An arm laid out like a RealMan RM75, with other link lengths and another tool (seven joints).
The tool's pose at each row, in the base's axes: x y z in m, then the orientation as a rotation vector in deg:
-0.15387, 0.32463, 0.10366, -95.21, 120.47, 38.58
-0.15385, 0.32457, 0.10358, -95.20, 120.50, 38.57
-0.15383, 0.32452, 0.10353, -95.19, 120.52, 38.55
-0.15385, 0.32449, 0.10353, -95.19, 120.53, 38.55
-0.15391, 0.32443, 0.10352, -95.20, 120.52, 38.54
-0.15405, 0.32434, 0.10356, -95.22, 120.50, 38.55
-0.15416, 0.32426, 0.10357, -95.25, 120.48, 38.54
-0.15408, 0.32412, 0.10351, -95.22, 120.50, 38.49
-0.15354, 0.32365, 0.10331, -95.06, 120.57, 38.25
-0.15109, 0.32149, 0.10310, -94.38, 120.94, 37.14
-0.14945, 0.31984, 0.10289, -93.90, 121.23, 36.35
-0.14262, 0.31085, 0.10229, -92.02, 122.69, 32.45
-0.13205, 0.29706, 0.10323, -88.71, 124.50, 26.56
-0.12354, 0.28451, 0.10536, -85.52, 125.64, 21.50
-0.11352, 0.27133, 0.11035, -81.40, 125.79, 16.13
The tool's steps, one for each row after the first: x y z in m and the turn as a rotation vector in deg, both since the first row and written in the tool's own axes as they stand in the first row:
0.00009, -0.00004, 0.00003, 0.00, 0.02, 0.02
0.00015, -0.00008, 0.00004, 0.02, 0.03, 0.03
0.00018, -0.00006, 0.00002, 0.02, 0.03, 0.04
0.00025, -0.00002, 0.00000, 0.02, 0.04, 0.03
0.00033, 0.00011, -0.00009, 0.01, 0.03, 0.01
0.00041, 0.00020, -0.00014, 0.01, 0.04, -0.02
0.00054, 0.00009, -0.00017, 0.05, 0.05, 0.00
0.00090, -0.00055, -0.00028, 0.26, 0.06, 0.06
0.00216, -0.00337, -0.00137, 1.21, 0.21, 0.34
0.00321, -0.00530, -0.00216, 1.88, 0.34, 0.57
0.00909, -0.01372, -0.00689, 4.91, 1.32, 1.49
0.01705, -0.02646, -0.01567, 9.71, 2.47, 2.93
0.02382, -0.03681, -0.02470, 14.04, 3.19, 4.14
0.02914, -0.04835, -0.03642, 19.24, 3.08, 5.23

